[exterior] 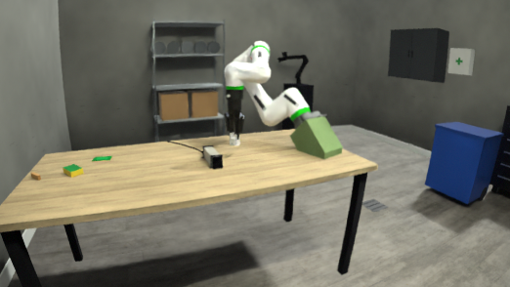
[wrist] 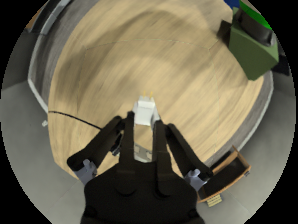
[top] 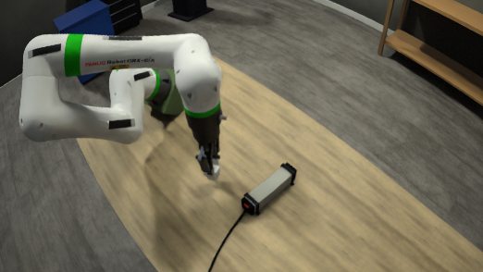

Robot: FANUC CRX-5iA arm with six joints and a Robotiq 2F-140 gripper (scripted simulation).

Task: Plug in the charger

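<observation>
The white charger lies 1 cm behind my hand, 1 cm to the right of it and 1 cm below it. The rest, counted from my hand: power strip 18 cm ahead, 8 cm to the left, 5 cm below; then yellow-green sponge 85 cm ahead, 6 cm to the right, 6 cm below; then flat green piece 71 cm ahead, 22 cm to the right, 8 cm below.
</observation>
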